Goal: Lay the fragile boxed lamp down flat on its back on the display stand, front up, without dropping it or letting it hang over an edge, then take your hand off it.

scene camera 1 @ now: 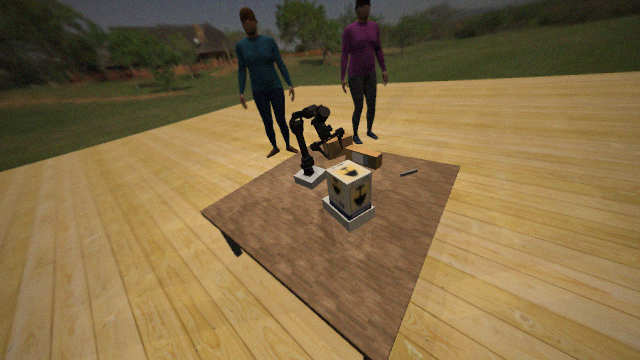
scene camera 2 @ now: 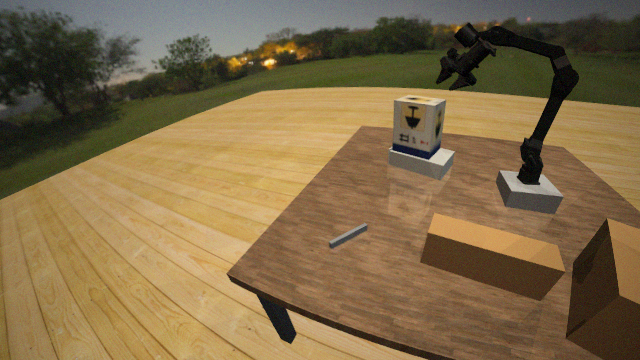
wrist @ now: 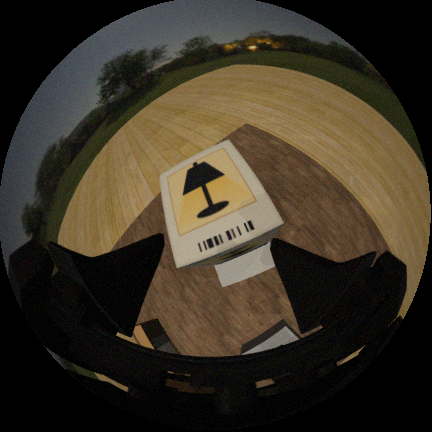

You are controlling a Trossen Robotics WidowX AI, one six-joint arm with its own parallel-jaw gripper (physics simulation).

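Places are measured from the arm's base along level axes (x up, y ahead, z left), in centimetres.
Pixels of known places: gripper, fingertip midpoint: (scene camera 1: 335, 154) (scene camera 2: 443, 86) (wrist: 218, 242); arm's base at its link origin: (scene camera 1: 309, 173) (scene camera 2: 528, 180).
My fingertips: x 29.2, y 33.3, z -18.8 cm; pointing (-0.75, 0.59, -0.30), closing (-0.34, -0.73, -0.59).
Observation:
For each thing: its top centre in the pictures, then the offset to it from my fingertips. Level surfaces: height alone.
- boxed lamp at its top centre: (wrist: 205, 191) (scene camera 2: 420, 99) (scene camera 1: 347, 170) dx -6.1, dy +8.0, dz -3.8 cm
- long cardboard box at its top centre: (scene camera 2: 493, 239) (wrist: 152, 355) (scene camera 1: 362, 150) dx -24.7, dy -5.0, dz +55.8 cm
- larger carton at its top centre: (scene camera 1: 337, 137) dx -19.7, dy -30.9, dz +64.9 cm
- table at its surface level: dx -35.7 cm
- small grey bar at its top centre: (scene camera 2: 348, 232) (scene camera 1: 409, 171) dx -33.5, dy +30.8, dz +48.6 cm
The boxed lamp (scene camera 1: 350, 192) (scene camera 2: 417, 127) (wrist: 215, 200) rests on the pale display stand (scene camera 1: 362, 220) (scene camera 2: 414, 164) (wrist: 245, 267), its long edges vertical. The face on top shows a black lamp on yellow and a barcode in the wrist view. The side faces show lamp pictures upside down, with a dark blue band at the bottom. A strip of stand top shows beside the box in scene camera 2. My gripper (scene camera 1: 334, 152) (scene camera 2: 445, 85) (wrist: 218, 242) is open and empty, above the box's height and apart from it, its spread fingers pointing down toward the box.
The arm's base block (scene camera 1: 311, 180) (scene camera 2: 532, 200) is beside the stand. A long cardboard box (scene camera 1: 370, 157) (scene camera 2: 492, 255) and a larger carton (scene camera 1: 336, 148) (scene camera 2: 590, 280) lie on the table (scene camera 1: 300, 240) (scene camera 2: 325, 280). A small grey bar (scene camera 1: 408, 173) (scene camera 2: 348, 236) lies near one edge. Two people stand behind the table.

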